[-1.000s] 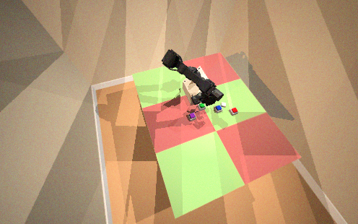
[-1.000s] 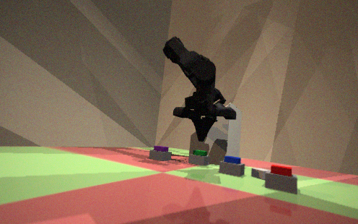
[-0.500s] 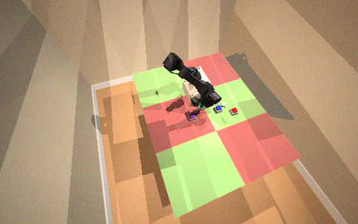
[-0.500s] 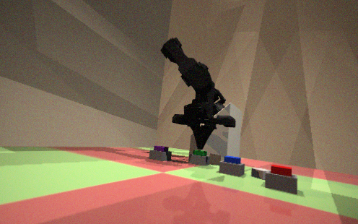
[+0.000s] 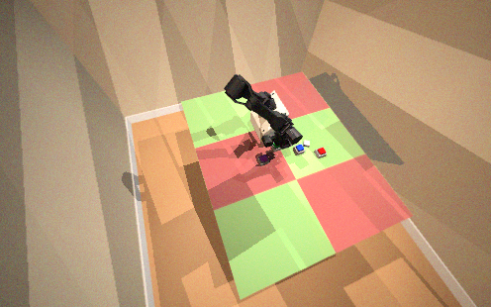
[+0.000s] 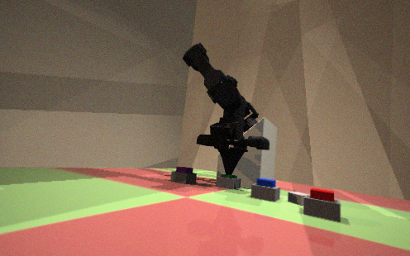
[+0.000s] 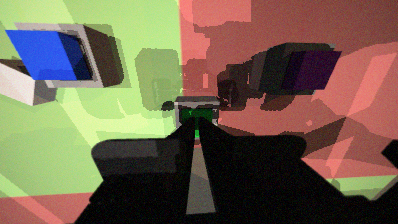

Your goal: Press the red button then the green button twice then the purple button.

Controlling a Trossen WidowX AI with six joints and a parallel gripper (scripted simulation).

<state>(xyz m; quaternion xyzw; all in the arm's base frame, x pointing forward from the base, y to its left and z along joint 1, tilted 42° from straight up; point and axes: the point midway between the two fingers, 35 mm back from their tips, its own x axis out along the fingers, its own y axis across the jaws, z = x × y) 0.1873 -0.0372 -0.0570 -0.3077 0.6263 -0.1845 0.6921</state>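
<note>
My gripper tip is 4 cm short of the blue button and 12 cm to the right of it.
</note>
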